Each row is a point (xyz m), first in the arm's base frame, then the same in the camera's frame.
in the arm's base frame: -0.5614 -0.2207 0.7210
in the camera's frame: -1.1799 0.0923 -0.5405
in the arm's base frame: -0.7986 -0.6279 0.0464
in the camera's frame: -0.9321 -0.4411 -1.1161
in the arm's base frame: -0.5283 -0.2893 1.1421
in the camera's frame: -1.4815 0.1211 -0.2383
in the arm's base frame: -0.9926 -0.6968 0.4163
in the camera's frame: -1.3429 -0.4072 -1.0195
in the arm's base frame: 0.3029 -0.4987 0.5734
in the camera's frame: -0.5774 -0.2775 0.0480
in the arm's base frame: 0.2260 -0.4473 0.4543
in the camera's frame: -0.5284 -0.2495 -0.0918
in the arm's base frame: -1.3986 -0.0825 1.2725
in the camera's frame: -2.0913 0.4183 -0.8358
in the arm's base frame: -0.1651 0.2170 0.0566
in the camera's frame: -0.3404 0.3322 -0.7073
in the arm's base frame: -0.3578 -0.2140 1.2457
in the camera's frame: -1.4302 0.2051 -0.0492
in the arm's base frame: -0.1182 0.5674 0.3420
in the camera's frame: -0.4395 0.7346 -0.5212
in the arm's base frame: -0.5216 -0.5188 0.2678
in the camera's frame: -0.8905 -0.3050 -0.7735
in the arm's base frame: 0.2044 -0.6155 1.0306
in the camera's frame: -1.0011 -0.2771 0.2779
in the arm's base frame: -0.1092 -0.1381 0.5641
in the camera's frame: -0.7550 0.1014 -0.3053
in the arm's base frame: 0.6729 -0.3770 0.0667
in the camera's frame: 0.0587 -0.3054 -0.0077
